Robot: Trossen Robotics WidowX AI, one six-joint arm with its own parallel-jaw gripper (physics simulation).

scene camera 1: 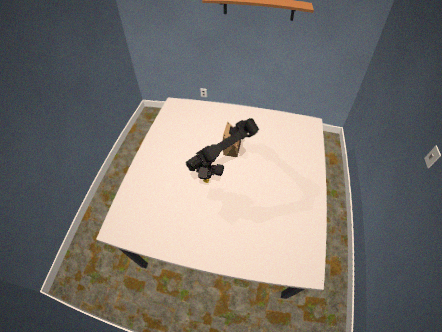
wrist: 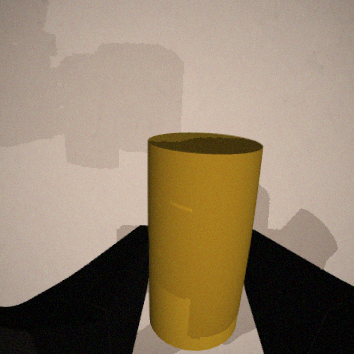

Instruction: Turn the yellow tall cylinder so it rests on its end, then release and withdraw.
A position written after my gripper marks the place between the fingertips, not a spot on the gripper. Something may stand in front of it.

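Yellow tall cylinder point(wrist: 202, 187), visible. My gripper point(wrist: 195, 238), visible.
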